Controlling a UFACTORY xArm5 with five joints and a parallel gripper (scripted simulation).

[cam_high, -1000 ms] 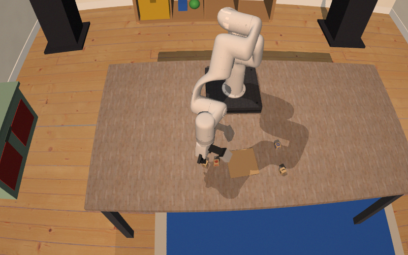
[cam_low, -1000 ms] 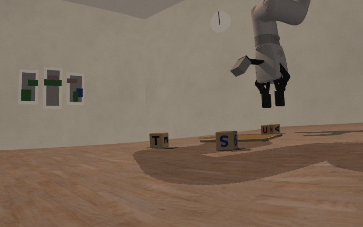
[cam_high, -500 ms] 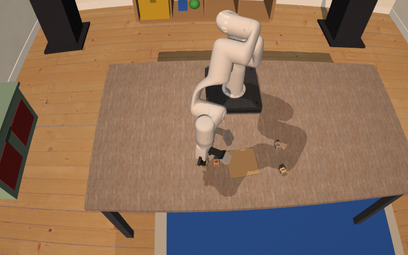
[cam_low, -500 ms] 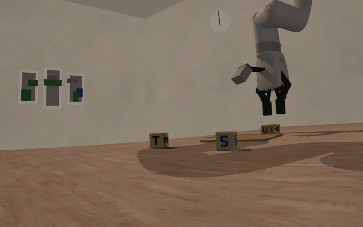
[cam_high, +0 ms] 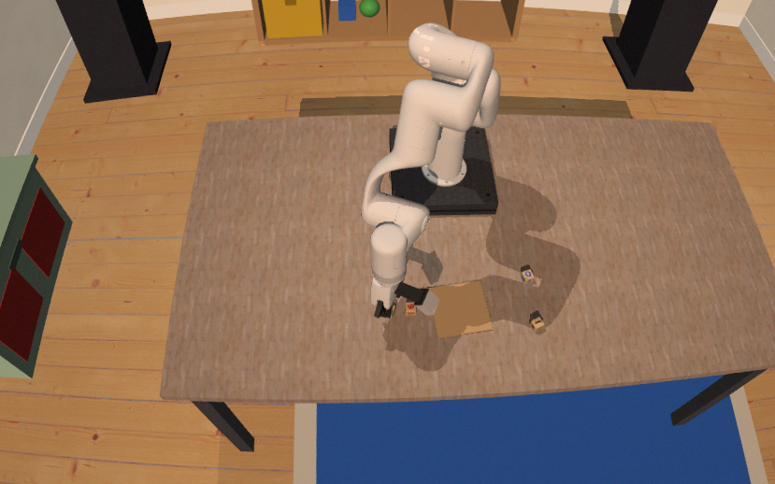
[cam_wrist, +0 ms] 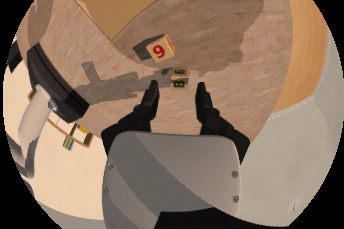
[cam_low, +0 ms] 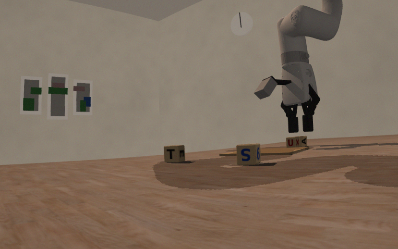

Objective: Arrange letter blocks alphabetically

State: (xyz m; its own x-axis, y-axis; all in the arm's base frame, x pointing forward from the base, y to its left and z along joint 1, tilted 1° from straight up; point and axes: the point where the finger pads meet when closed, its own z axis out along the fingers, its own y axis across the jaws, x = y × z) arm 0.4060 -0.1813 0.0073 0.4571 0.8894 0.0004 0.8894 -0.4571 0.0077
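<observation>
Right now my hand is 50 mm to the right of the letter block and 40 mm above it. From my hand the other things lie so: tan mat 180 mm to the left, 50 mm below.
</observation>
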